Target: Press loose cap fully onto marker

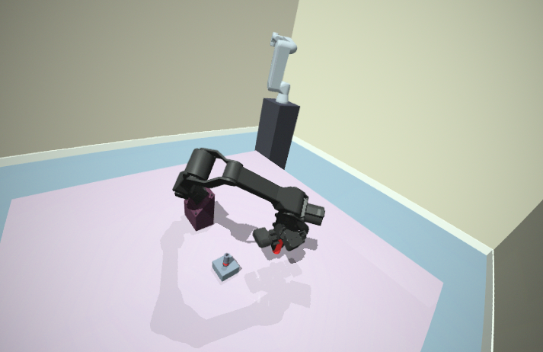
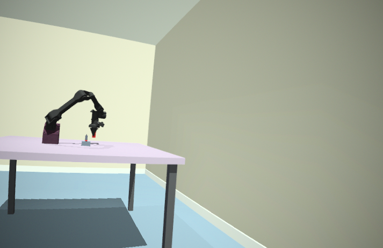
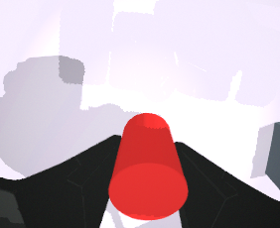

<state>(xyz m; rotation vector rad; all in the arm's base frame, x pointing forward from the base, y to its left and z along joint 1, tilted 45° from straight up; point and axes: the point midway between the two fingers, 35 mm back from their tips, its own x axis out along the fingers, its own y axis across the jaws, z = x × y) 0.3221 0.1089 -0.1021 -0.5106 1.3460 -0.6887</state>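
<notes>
The holder block lies 170 mm to the right of my gripper tip, 50 mm below it and 50 mm behind it. Round my gripper tip: red cap (10 mm above).
</notes>
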